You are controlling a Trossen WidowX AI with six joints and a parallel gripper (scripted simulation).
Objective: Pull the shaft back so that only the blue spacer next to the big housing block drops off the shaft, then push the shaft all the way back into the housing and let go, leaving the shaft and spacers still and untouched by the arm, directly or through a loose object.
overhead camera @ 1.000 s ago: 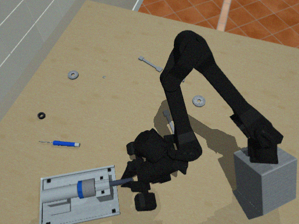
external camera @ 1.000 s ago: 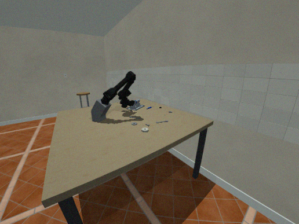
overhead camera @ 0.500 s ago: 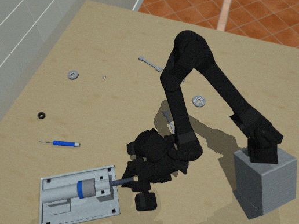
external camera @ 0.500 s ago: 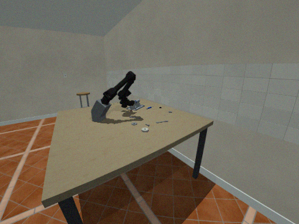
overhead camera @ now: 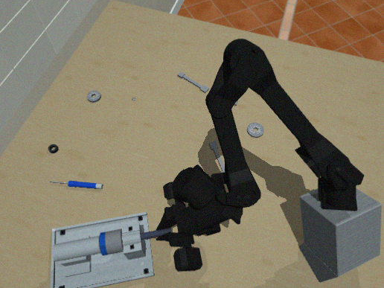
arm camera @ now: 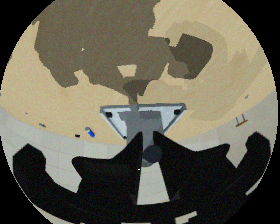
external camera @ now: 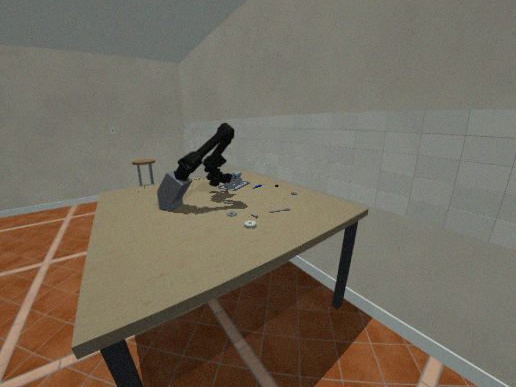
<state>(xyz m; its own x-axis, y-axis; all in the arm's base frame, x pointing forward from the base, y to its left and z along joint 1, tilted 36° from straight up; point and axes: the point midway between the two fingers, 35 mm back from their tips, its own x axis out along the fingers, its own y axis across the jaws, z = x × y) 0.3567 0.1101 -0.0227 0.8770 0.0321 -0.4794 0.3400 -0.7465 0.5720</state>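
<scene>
Now: hand 7 cm short of the dark shaft and 3 cm to the right of it. Also, from my hand: grey spacer (10 cm ahead, 4 cm to the left); blue spacer (13 cm ahead, 5 cm to the left).
</scene>
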